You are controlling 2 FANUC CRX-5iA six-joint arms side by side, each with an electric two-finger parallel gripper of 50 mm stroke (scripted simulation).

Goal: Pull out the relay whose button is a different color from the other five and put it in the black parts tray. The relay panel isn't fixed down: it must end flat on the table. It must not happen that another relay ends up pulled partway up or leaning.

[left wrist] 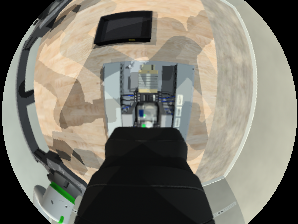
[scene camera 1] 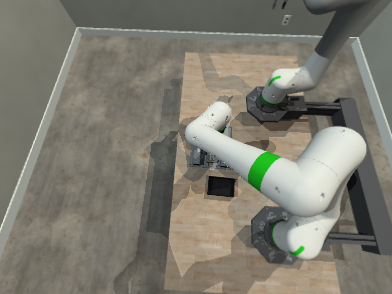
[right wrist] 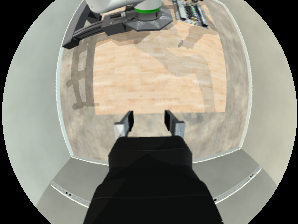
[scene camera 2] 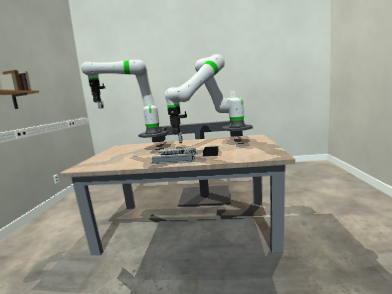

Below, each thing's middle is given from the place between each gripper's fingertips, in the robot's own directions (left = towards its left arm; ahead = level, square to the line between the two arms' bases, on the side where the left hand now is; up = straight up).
Labels:
My left gripper is now 6 cm to the left of the relay panel (left wrist: 155, 80) and 12 cm above it.
I see my right gripper 340 mm short of the relay panel, 730 mm to the right of it and 420 mm above it.

